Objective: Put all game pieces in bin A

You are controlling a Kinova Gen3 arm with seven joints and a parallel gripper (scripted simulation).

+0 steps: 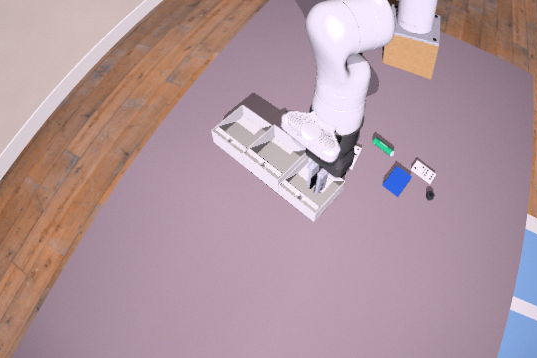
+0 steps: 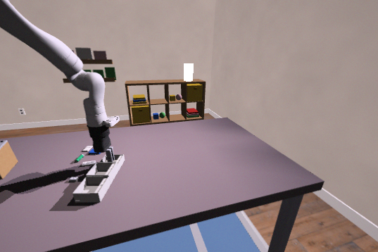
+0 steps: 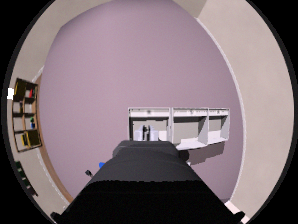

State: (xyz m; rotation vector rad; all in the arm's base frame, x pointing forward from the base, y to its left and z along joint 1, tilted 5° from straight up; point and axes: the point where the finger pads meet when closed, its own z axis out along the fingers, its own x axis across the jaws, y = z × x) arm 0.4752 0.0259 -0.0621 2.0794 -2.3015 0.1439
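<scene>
Now: the black piece 190 mm to the left of my hand, 130 mm behind it and 30 mm below it. Also, from my hand: white-grey object 120 mm behind, 100 mm to the right, 30 mm below; then joined white bins 90 mm to the right, 10 mm below; then blue flat block 120 mm to the left, 110 mm behind, 30 mm below.
</scene>
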